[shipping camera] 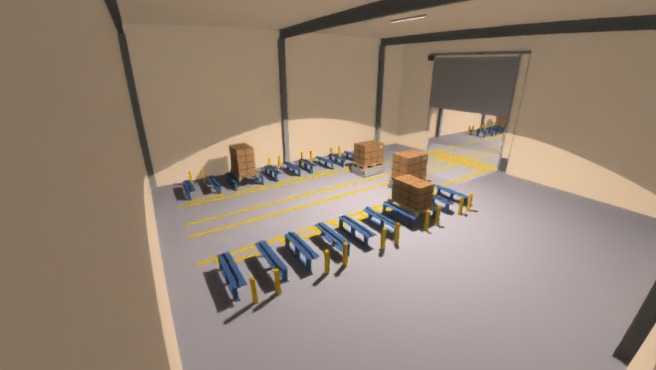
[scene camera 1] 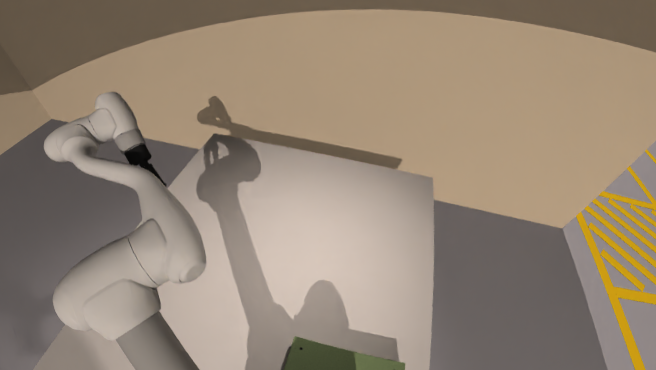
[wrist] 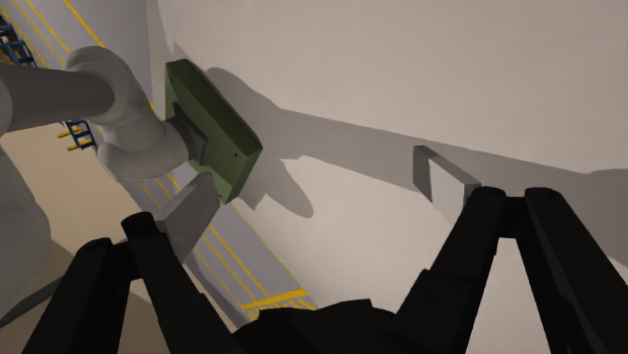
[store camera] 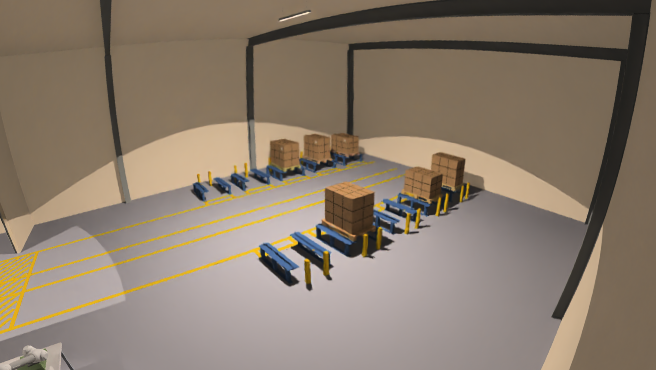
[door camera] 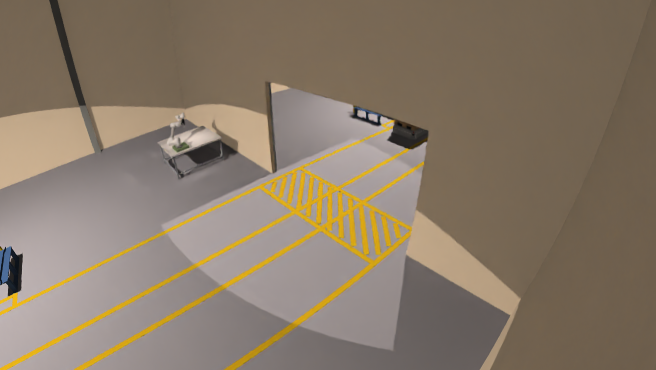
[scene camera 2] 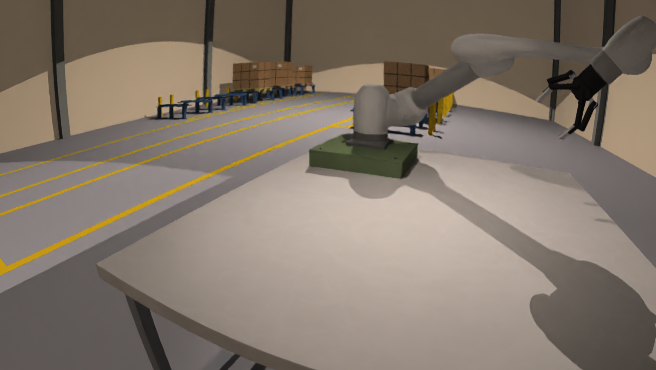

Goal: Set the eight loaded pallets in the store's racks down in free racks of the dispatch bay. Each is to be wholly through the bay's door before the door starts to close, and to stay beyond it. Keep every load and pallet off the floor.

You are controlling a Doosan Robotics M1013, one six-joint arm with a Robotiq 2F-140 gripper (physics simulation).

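Seen in the pictures: gripper, fingertip midpoint: (wrist: 313,177) (door camera: 183,126) (scene camera 2: 549,119); arm's base, link origin: (wrist: 189,135) (door camera: 178,146) (scene camera 2: 370,143).
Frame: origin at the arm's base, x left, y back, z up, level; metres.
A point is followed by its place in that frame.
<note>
In the store camera, three loaded pallets (store camera: 284,154) @(x -6.283, y 8.580, z 0.234 m) (store camera: 317,147) @(x -6.363, y 10.303, z 0.230 m) (store camera: 345,144) @(x -6.384, y 11.958, z 0.120 m) stand in the far rack row and three more (store camera: 349,209) @(x -0.741, y 6.836, z 0.304 m) (store camera: 423,183) @(x -0.888, y 10.231, z 0.124 m) (store camera: 448,170) @(x -0.900, y 11.944, z 0.223 m) in the near row. In the shipping camera, two loaded pallets (shipping camera: 369,154) @(x -4.791, y -7.422, z 0.127 m) (shipping camera: 410,162) @(x -2.587, y -7.383, z 0.340 m) are beyond the door in the bay's aisle; the first rides a grey vehicle (shipping camera: 367,170) @(x -4.702, y -7.568, z -0.540 m), and the second's base is mostly hidden. Others (shipping camera: 242,161) @(x -6.406, y -12.382, z 0.249 m) (shipping camera: 412,192) @(x -0.912, y -9.177, z 0.174 m) stand in bay racks. The door's grey curtain (shipping camera: 474,82) @(x -3.736, y -1.938, z 3.087 m) covers the opening's upper part. My gripper (scene camera 2: 555,116) @(x 0.729, y -0.460, z 0.264 m) (wrist: 313,177) @(x 0.729, y -0.460, z 0.264 m) is open and empty above the table.
Blue racks (shipping camera: 300,250) (store camera: 277,260) line both aisles, with yellow posts (shipping camera: 327,261) (store camera: 307,272) behind them. A hatched yellow floor zone (door camera: 335,212) @(x -4.254, y -1.779, z -0.819 m) lies at the doorway. The arm stands on a green base (scene camera 2: 362,160) @(x 0.041, y -0.245, z -0.018 m) on the pale table (scene camera 2: 300,250) @(x 0.105, y -0.906, z -0.070 m).
</note>
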